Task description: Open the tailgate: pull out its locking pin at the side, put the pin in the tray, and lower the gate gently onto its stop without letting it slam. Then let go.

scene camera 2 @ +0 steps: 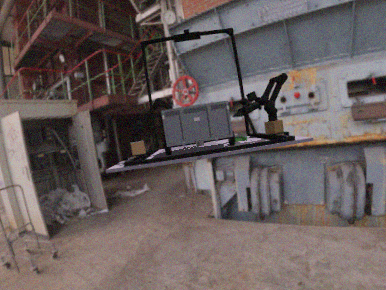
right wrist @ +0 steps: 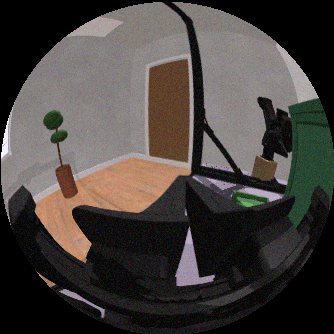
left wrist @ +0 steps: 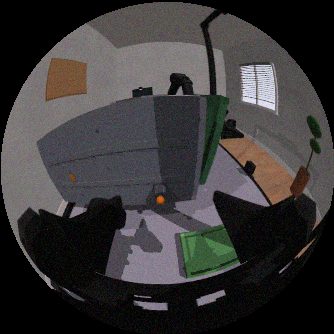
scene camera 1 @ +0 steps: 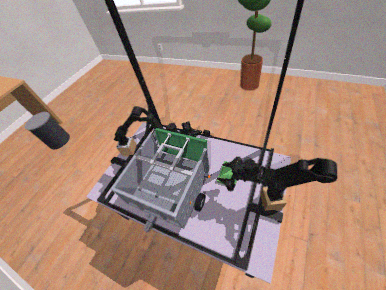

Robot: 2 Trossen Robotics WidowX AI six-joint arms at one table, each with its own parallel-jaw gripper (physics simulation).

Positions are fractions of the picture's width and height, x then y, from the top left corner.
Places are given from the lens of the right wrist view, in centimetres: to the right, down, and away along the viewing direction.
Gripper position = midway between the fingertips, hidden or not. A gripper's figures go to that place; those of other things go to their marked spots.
my left gripper (right wrist: 0.89, 0.48): 34, -2, 13
my right gripper (right wrist: 0.55, 0.54): 1, 1, 9
green tailgate (right wrist: 0.91, 0.53): 17, 1, 5
